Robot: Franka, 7 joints.
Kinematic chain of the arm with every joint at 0, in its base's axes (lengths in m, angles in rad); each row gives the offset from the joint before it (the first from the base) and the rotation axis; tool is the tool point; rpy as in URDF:
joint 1: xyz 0 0 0.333 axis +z
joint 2: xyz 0 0 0 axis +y
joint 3: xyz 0 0 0.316 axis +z
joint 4: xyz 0.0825 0 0 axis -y
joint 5: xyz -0.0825 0 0.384 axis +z
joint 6: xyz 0 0 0 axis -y
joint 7: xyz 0.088 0 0 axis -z
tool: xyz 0 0 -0.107 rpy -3.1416 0 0
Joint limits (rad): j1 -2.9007..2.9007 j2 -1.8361..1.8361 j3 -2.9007..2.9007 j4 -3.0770..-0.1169 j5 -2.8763..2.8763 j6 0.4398..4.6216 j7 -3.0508..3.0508
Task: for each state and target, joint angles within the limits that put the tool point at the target. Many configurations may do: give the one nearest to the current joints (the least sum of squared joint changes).
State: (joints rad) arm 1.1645 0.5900 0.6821 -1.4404 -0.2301 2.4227 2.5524
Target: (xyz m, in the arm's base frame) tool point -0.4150 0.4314 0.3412
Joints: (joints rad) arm 1.4069 0.4271 0.9909 -1.9792 -0.2033 2.2090 2.5524
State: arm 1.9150 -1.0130 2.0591 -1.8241 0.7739 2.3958 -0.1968
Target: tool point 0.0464 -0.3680 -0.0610
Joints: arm 2.2975 -1.0358 2.6915 -2.1879 0.7824 2.1803 -0.1968
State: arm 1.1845 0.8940 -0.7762 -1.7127 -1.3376 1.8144 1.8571
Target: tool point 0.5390 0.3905 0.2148
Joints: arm 1.3132 0.9054 -0.6661 -1.6675 -1.3417 1.8398 1.8571
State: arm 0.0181 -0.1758 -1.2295 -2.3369 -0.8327 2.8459 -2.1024
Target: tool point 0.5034 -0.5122 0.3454
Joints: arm -0.1365 0.7299 -0.8761 -1.6669 -0.7682 2.8600 -2.1024
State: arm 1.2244 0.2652 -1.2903 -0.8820 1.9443 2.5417 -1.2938
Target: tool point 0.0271 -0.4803 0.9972
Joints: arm 0.6385 -0.2244 -1.6996 -0.8180 1.9559 2.9181 -1.2938
